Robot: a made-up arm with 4 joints. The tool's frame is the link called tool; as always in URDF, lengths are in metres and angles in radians.
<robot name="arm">
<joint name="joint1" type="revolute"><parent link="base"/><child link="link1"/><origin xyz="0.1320 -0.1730 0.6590"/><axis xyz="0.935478 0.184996 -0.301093"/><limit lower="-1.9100" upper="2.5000"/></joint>
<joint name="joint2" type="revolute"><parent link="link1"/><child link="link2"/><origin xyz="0.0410 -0.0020 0.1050"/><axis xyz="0 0 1"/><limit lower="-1.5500" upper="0.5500"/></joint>
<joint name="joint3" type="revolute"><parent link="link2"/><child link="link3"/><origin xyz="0.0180 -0.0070 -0.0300"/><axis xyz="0 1 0"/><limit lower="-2.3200" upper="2.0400"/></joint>
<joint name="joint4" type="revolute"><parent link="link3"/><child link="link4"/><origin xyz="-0.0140 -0.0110 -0.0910"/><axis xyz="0 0 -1"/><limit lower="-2.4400" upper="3.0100"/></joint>
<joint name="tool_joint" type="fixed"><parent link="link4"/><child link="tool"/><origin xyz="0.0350 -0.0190 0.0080" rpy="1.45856 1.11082 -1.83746"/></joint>
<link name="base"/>
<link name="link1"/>
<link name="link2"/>
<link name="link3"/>
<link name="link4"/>
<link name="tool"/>
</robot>
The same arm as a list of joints. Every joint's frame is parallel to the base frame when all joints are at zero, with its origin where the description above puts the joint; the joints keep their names.
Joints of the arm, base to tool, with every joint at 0 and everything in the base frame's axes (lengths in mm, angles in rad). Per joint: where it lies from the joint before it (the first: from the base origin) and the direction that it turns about. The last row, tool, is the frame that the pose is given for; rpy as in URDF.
joint1: axis 0.935478 0.184996 -0.301093 xyz 132 -173 659
joint2: axis 0 0 1 xyz 41 -2 105
joint3: axis 0 1 0 xyz 18 -7 -30
joint4: axis 0 0 -1 xyz -14 -11 -91
tool: xyz 35 -19 8 rpy 1.4586 1.1108 -1.8375
Joint limits (rad, base to tool): -1.91..2.5 -1.55..0.55 -2.32..2.04 -2.44..3.01

